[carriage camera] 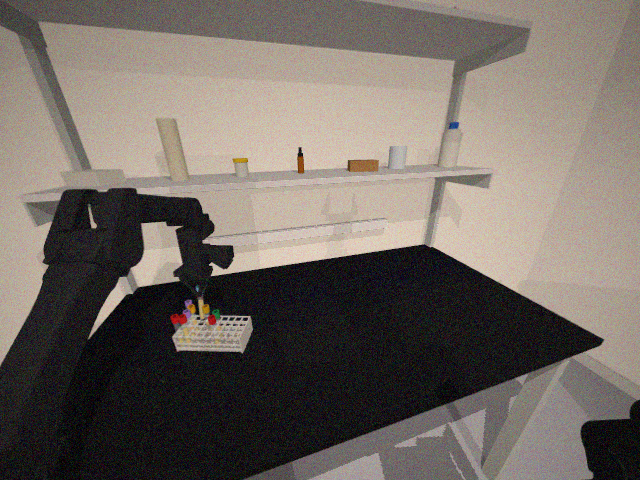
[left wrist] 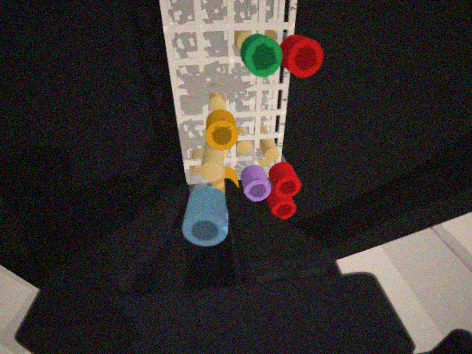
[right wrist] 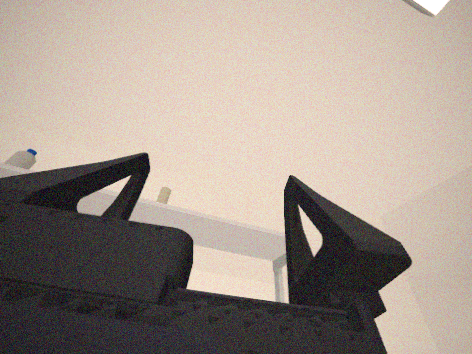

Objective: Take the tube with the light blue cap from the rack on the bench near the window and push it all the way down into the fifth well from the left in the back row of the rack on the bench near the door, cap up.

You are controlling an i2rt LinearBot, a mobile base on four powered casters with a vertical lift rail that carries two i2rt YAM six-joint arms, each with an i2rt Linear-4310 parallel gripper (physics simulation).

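Frame: origin at the left arm's base, x left, y back, z up, level; metres.
Seen in the pictures: left gripper, fingertip midpoint: (carriage camera: 200, 294) (left wrist: 207, 190); right gripper, fingertip midpoint: (right wrist: 218, 171).
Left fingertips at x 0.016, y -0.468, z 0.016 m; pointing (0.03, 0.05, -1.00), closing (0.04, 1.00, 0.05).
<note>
Pixels of each thing's top centre, then the offset from my left fingertips to it. "*": a spot on its surface instead. Level surfaces: height alone.
- tube with the light blue cap, middle of its top: (left wrist: 220, 237) (carriage camera: 196, 287) dx +0.004, dy +0.004, dz +0.028 m
- white rack, middle of its top: (left wrist: 231, 75) (carriage camera: 213, 325) dx -0.029, dy +0.027, dz -0.095 m
- black bench top, its level: dz -0.152 m
- shelf, its level: dz +0.302 m
- brown box, surface spot: (carriage camera: 362, 165) * dx -0.536, dy -0.345, dz +0.328 m
- tall beige cylinder, surface spot: (carriage camera: 173, 149) * dx +0.079, dy -0.186, dz +0.398 m
The tube with the light blue cap (carriage camera: 197, 289) (left wrist: 205, 217) is between the fingers of my left gripper (carriage camera: 199, 290), which is shut on it. It is cap up; its pale yellow body hangs over the back part of the white rack (carriage camera: 247, 335) (left wrist: 174, 75), among the capped tubes. I cannot tell which well its lower end is at, or whether it is inside one. In the left wrist view an orange-capped tube stands close beyond it. My right gripper (right wrist: 218, 171) is open and empty, fingers wide apart, facing the wall and shelf.
The rack holds tubes with red (carriage camera: 211, 319) (left wrist: 302, 56), green (carriage camera: 216, 314) (left wrist: 261, 55), orange (left wrist: 221, 131) and purple (left wrist: 256, 183) caps. It stands on the black bench top (carriage camera: 361, 330). A shelf (carriage camera: 310, 179) behind carries bottles, a brown box (carriage camera: 362, 165) and a tall beige cylinder (carriage camera: 173, 149).
</note>
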